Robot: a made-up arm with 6 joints. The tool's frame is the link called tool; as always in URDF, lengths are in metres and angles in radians. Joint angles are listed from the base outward. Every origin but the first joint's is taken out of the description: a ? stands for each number. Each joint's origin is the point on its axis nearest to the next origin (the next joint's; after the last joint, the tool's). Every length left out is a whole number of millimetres.
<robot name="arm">
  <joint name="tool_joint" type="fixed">
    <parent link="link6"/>
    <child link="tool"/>
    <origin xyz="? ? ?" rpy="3.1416 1.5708 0"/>
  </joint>
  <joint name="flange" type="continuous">
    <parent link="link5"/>
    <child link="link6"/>
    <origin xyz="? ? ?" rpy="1.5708 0 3.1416"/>
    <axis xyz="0 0 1"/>
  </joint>
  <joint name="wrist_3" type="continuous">
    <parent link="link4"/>
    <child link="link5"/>
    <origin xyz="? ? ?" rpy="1.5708 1.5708 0"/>
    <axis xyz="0 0 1"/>
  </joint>
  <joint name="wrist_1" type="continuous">
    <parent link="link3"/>
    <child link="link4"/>
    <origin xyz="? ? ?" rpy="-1.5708 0 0"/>
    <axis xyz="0 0 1"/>
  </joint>
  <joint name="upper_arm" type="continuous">
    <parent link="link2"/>
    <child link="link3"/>
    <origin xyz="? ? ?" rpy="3.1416 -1.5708 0"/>
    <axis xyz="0 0 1"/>
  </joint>
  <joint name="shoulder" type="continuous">
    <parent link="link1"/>
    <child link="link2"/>
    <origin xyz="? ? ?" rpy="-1.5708 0 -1.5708"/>
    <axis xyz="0 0 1"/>
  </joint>
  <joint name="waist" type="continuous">
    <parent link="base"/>
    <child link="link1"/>
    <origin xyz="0 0 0.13" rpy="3.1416 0 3.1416"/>
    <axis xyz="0 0 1"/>
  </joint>
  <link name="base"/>
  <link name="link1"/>
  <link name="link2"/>
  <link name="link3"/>
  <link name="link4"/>
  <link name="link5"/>
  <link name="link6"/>
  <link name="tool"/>
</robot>
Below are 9 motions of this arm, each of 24 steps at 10 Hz.
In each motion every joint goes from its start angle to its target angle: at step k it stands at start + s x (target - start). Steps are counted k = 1, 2, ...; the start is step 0. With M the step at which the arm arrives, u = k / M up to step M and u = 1 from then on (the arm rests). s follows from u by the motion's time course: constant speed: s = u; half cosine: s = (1 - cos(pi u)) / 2; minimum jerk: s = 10 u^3 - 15 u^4 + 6 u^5.
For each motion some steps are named. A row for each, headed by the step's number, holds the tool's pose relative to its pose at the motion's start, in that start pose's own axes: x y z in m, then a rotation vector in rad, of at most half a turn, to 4 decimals.
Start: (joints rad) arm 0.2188 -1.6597 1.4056 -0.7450 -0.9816 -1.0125
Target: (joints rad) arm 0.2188 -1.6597 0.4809 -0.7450 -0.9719 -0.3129
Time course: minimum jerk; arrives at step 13
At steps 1, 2, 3, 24:
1: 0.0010 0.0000 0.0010 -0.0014 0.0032 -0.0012
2: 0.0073 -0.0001 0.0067 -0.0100 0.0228 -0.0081
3: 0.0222 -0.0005 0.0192 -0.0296 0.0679 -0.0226
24: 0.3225 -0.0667 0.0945 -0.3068 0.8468 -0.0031

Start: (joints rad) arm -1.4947 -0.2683 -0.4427 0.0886 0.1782 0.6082
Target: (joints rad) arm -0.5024 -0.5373 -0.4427 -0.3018 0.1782 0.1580
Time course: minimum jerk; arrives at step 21
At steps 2, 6, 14, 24:
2: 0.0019 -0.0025 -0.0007 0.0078 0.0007 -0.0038
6: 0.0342 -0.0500 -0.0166 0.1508 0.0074 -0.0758
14: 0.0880 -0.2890 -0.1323 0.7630 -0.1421 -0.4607
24: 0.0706 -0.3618 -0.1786 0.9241 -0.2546 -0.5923

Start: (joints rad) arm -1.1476 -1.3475 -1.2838 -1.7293 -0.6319 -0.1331
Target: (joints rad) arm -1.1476 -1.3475 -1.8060 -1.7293 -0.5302 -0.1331
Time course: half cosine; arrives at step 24
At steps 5, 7, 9, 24:
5: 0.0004 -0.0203 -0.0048 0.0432 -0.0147 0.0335
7: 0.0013 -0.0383 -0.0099 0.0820 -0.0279 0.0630
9: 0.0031 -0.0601 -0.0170 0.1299 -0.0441 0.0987
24: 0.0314 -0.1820 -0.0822 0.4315 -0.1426 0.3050

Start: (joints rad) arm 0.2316 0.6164 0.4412 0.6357 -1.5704 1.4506
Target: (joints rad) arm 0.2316 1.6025 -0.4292 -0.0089 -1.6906 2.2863
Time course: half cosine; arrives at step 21
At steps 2, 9, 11, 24:
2: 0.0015 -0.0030 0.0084 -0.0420 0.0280 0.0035
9: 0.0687 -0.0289 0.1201 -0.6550 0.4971 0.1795
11: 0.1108 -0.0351 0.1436 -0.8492 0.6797 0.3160
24: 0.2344 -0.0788 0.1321 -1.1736 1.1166 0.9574

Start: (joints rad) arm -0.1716 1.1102 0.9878 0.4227 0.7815 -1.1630
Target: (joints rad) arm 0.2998 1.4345 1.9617 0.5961 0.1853 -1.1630
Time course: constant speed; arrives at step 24
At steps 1, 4, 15, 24:
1: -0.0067 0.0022 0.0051 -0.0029 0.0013 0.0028
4: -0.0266 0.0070 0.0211 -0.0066 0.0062 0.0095
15: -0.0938 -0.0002 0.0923 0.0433 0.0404 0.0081
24: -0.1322 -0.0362 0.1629 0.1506 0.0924 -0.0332

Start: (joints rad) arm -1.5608 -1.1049 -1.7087 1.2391 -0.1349 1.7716
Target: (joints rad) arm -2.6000 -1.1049 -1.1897 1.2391 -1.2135 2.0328
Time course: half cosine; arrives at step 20
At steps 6, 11, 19, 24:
6: 0.0200 0.0987 0.0933 -0.1595 -0.0019 0.1629
11: 0.0630 0.3148 0.1990 -0.4336 0.0070 0.4651
19: 0.1127 0.5763 0.2104 -0.7103 0.0374 0.8245
24: 0.1134 0.5800 0.2097 -0.7141 0.0380 0.8301

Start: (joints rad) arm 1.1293 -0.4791 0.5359 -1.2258 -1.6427 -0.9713
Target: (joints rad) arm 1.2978 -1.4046 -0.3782 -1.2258 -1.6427 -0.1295
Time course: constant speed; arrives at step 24
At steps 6, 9, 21, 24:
6: 0.0193 -0.0338 0.0919 -0.1011 0.1278 0.2617
9: 0.0313 -0.0499 0.1328 -0.1673 0.1606 0.4100
21: 0.0659 -0.0910 0.2716 -0.5239 0.0580 1.0460
24: 0.0647 -0.0957 0.3018 -0.6327 -0.0277 1.2000

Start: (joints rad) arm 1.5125 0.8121 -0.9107 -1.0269 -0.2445 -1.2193
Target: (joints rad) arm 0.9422 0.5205 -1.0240 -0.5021 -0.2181 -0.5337
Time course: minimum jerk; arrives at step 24
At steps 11, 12, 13, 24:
11: -0.0044 0.0562 -0.0909 -0.4156 -0.0569 0.0007
12: -0.0057 0.0644 -0.1099 -0.4920 -0.0663 -0.0009
13: -0.0072 0.0718 -0.1296 -0.5684 -0.0755 -0.0031
24: -0.0179 0.0970 -0.2462 -0.9847 -0.1210 -0.0241

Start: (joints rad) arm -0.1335 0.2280 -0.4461 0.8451 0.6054 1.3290
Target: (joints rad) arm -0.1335 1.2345 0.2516 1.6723 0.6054 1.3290
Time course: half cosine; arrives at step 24
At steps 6, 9, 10, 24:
6: -0.0543 -0.0087 -0.0062 -0.1042 0.0989 -0.1997
9: -0.1168 -0.0056 -0.0130 -0.1932 0.2030 -0.4257
10: -0.1405 -0.0008 -0.0162 -0.2195 0.2408 -0.5128
24: -0.3295 0.1334 -0.0995 -0.2188 0.5341 -1.3739

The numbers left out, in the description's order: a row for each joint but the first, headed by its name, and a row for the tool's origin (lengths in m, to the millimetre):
tool: -0.053 0.059 0
flange: 0.082 -0.014 0
wrist_3: -0.06 -0.107 0
wrist_1: 0.025 -0.275 0
upper_arm: -0.119 -0.25 0
shoulder: -0.111 0.262 0

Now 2 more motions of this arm.
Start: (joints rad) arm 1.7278 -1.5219 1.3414 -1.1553 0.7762 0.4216
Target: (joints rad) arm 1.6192 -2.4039 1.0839 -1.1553 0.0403 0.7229
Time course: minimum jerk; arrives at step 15
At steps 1, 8, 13, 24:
1: 0.0006 -0.0001 -0.0003 -0.0016 0.0027 -0.0014
8: 0.0938 -0.0711 -0.0703 -0.2192 0.5763 -0.2931
13: 0.1052 -0.1631 -0.1288 -0.2182 0.9835 -0.4877
24: 0.1042 -0.1676 -0.1312 -0.2148 1.0009 -0.4960

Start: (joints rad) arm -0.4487 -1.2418 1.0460 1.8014 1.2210 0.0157
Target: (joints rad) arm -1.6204 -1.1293 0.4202 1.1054 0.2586 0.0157
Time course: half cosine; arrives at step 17
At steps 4, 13, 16, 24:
4: 0.1204 0.0279 0.0068 0.0273 0.1133 0.2635
13: 0.3821 0.4952 -0.0370 -0.4724 0.9060 1.7612
16: 0.3453 0.5558 -0.0553 -0.6799 1.0203 1.9850
24: 0.3422 0.5593 -0.0566 -0.6959 1.0276 2.0000

